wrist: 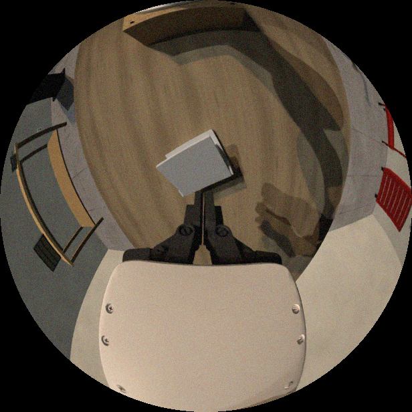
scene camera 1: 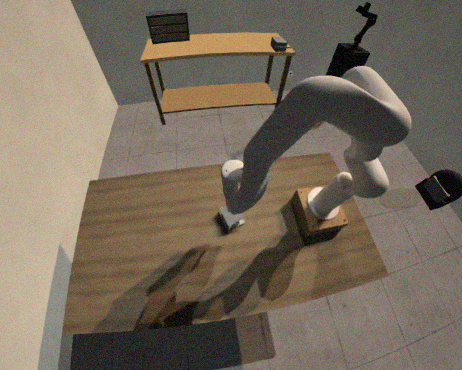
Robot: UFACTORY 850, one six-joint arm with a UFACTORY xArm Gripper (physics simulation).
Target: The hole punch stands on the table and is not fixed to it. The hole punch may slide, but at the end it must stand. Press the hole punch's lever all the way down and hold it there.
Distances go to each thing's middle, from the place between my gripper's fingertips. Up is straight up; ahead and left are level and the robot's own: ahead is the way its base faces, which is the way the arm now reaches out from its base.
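Looking at the grey lever [wrist: 199,164], I find my hand 130 mm above it and 30 mm to the left of it.
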